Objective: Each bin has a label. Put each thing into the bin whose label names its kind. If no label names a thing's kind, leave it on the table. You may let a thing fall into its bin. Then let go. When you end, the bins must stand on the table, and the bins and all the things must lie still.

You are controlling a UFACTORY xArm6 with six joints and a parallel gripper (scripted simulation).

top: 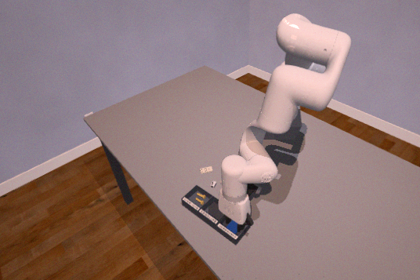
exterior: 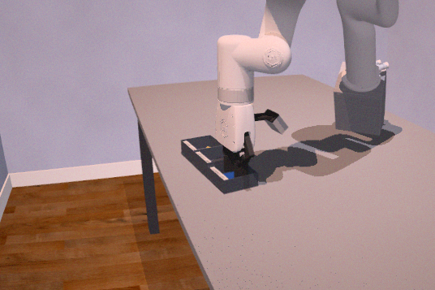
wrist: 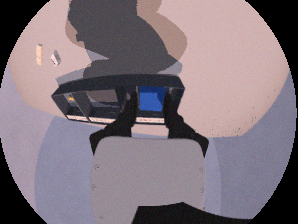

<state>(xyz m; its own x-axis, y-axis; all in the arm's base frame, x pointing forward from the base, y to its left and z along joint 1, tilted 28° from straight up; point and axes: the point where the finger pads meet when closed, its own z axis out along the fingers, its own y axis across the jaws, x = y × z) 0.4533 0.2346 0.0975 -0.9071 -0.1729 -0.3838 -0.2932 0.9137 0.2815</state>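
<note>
The blue block is 20 mm below my hand. The rest, counted from my hand: cream domino: 290 mm to the right, 50 mm behind, 30 mm below.
</note>
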